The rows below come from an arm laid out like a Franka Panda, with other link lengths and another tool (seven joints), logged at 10 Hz.
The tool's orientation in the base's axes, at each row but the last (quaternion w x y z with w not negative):
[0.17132, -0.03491, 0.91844, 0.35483]
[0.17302, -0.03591, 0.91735, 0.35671]
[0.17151, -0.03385, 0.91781, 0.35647]
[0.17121, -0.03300, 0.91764, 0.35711]
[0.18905, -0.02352, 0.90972, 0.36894]
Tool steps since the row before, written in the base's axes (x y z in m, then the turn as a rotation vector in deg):
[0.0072, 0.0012, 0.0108, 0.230, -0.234, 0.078]
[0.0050, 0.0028, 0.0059, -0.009, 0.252, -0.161]
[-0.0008, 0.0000, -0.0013, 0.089, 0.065, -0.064]
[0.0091, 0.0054, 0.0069, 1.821, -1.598, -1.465]
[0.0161, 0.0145, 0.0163, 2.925, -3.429, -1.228]
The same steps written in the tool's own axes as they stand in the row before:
[-0.0104, 0.0065, -0.0046, -0.256, -0.167, -0.142]
[-0.0066, 0.0049, -0.0007, 0.078, 0.086, 0.276]
[0.0012, -0.0007, 0.0007, -0.058, -0.009, 0.113]
[-0.0105, 0.0068, 0.0015, -1.314, -2.464, 0.469]
[-0.0194, 0.0184, 0.0044, -2.601, -3.838, -0.571]

